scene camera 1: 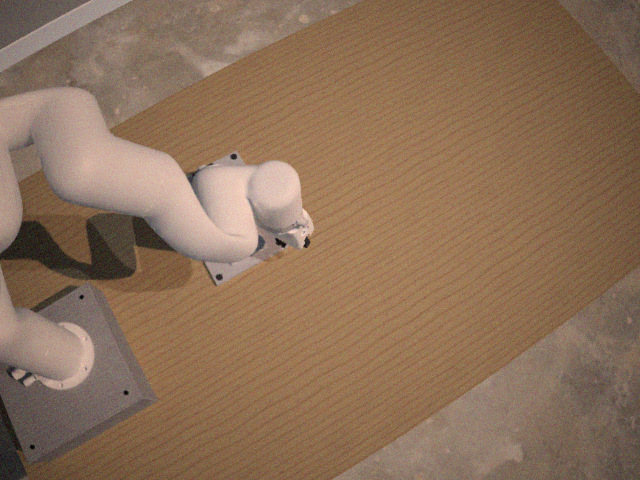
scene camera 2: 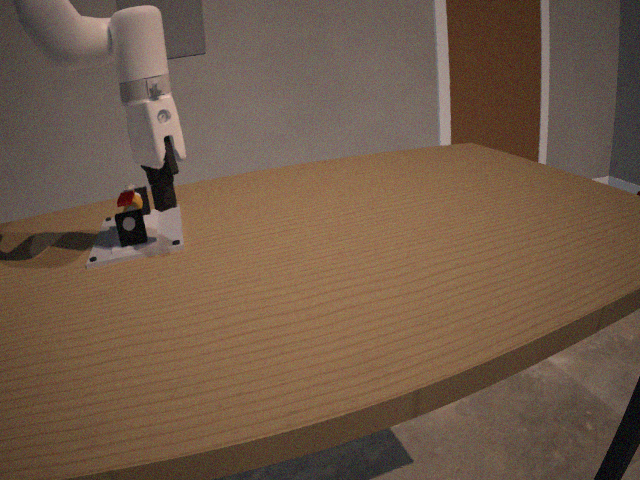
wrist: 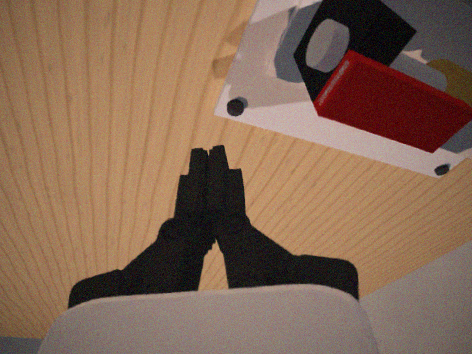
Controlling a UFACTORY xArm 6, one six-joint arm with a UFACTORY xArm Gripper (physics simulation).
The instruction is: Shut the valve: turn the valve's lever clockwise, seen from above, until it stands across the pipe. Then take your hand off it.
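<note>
The valve's red lever sits above the pipe and runs roughly along it. Black blocks hold the pipe on a pale base plate. In scene camera 1 the arm hides the lever and most of the valve. My gripper is shut with nothing between its fingers. It points down, with its fingertips low beside the valve, near the plate's edge and apart from the lever.
The valve's plate lies on the wooden table. The robot's grey mounting base stands at the lower left in scene camera 1. The arm reaches over the valve. A wall and a brown door are beyond the table.
</note>
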